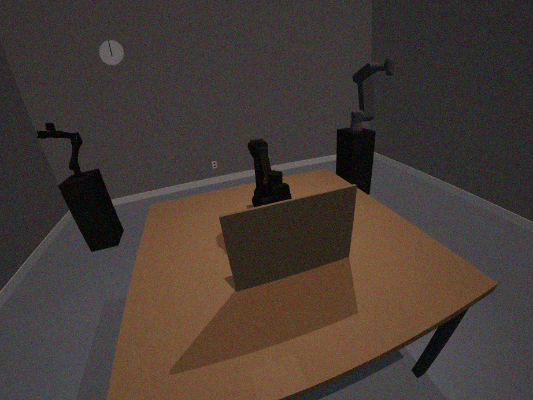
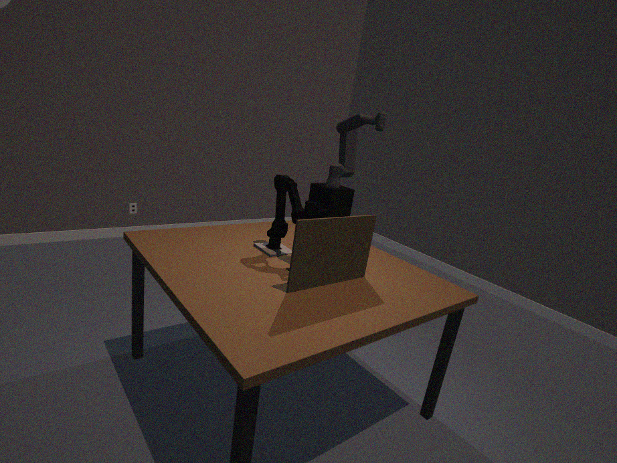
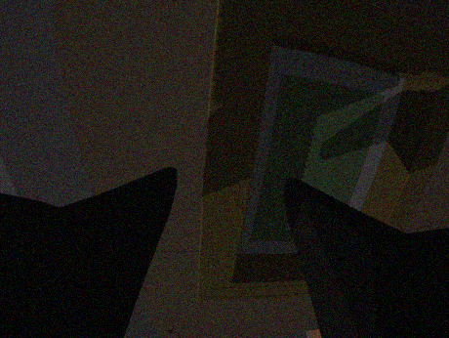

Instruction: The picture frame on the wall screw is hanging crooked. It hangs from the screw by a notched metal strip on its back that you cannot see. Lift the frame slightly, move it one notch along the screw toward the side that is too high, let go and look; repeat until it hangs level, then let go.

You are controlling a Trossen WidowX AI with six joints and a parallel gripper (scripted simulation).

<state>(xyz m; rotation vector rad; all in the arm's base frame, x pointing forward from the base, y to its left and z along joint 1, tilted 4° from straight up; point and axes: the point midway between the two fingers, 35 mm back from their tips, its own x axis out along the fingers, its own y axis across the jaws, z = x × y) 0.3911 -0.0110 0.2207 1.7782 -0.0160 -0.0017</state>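
My gripper tip is now 50 mm above the picture frame, 10 mm to the right of it and 10 mm short of it. Also, from my gripper tip: wall panel (70 mm below, 20 mm ahead, 10 mm to the right).
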